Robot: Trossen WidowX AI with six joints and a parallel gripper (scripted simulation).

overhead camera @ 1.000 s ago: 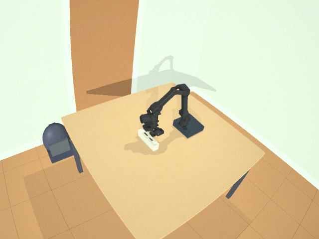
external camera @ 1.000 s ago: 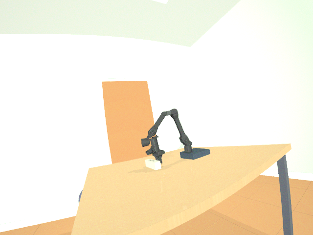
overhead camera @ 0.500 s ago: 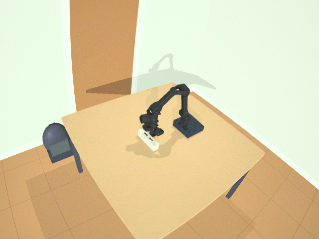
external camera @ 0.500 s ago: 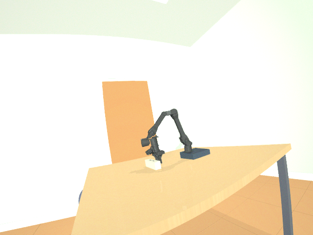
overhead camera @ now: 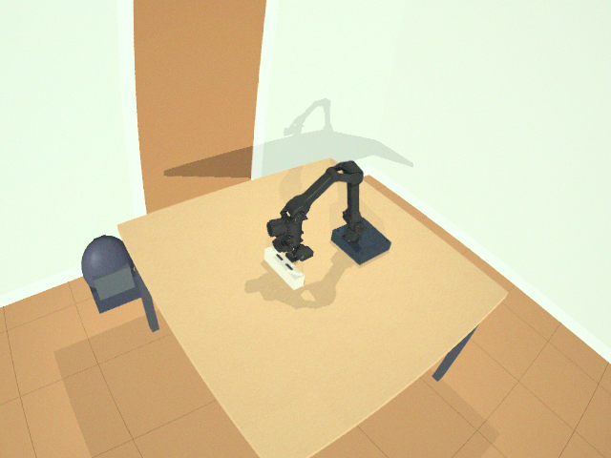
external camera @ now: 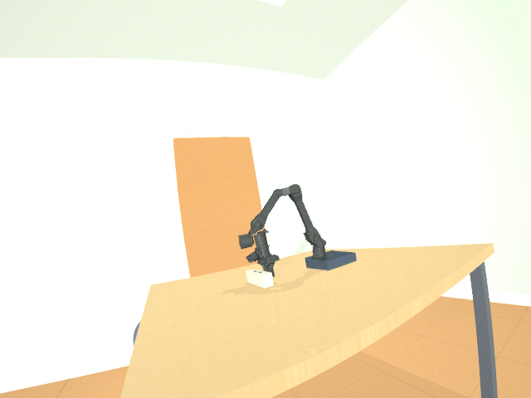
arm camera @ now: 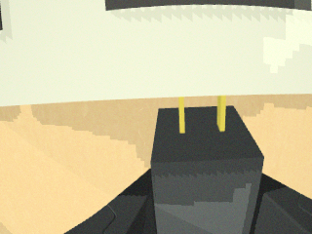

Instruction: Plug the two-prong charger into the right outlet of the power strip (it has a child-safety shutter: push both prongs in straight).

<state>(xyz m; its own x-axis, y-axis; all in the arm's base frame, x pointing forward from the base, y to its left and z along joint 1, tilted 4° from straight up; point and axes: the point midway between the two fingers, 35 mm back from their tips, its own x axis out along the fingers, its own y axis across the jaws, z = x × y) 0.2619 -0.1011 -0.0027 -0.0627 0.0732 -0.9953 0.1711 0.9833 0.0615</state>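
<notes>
Right now the black two-prong charger is 2 cm ahead of my gripper tip and 1 cm above it.
</notes>
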